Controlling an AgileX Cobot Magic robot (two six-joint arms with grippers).
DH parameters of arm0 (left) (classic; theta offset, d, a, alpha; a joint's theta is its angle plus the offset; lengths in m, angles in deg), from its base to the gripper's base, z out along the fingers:
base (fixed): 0 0 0 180
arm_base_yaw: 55.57 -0.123 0 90
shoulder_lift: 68.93 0 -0.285 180
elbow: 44.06 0 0.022 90
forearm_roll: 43.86 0.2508 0 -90
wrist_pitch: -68.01 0 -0.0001 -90
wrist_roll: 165.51 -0.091 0 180
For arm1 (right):
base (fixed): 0 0 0 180
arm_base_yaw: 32.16 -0.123 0 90
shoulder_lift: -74.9 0 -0.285 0
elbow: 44.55 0 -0.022 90
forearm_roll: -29.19 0.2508 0 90
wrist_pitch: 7.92 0 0.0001 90
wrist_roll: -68.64 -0.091 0 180
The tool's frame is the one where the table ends.
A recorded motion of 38 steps. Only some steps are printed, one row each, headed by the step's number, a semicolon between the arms.
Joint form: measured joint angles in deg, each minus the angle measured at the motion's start. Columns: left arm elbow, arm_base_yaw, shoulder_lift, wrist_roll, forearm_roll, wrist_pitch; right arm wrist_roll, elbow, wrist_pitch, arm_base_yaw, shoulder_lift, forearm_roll.
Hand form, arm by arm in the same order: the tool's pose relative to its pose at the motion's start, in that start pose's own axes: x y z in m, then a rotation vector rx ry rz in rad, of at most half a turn. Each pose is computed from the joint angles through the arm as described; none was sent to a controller.
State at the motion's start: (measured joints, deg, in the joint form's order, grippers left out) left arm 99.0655 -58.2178 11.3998 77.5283 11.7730 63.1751; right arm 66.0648 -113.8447 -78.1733 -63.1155 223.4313 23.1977
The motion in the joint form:
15: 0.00 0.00 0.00 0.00 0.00 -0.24; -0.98 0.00 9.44 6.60 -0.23 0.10
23: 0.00 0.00 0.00 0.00 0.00 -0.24; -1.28 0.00 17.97 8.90 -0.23 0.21
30: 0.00 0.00 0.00 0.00 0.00 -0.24; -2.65 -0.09 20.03 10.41 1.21 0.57
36: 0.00 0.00 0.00 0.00 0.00 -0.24; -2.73 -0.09 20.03 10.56 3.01 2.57
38: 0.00 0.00 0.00 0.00 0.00 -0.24; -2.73 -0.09 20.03 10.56 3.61 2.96
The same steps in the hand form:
15: 0.0002 0.0003 0.0000 -0.0037 0.0019 0.0000; -0.0122 -0.0617 0.0004 0.0566 -0.1601 0.1117
23: 0.0002 0.0003 0.0000 -0.0037 0.0019 0.0000; -0.0227 -0.0841 -0.0022 0.0790 -0.3063 0.1437
30: 0.0002 0.0003 0.0000 -0.0037 0.0019 0.0000; -0.0202 -0.0978 0.0105 0.0857 -0.3183 0.1881
36: 0.0002 0.0003 0.0000 -0.0037 0.0019 0.0000; -0.0149 -0.0959 0.0280 0.0556 -0.2878 0.2090
38: 0.0002 0.0003 0.0000 -0.0037 0.0019 0.0000; -0.0131 -0.0952 0.0338 0.0493 -0.2775 0.2124

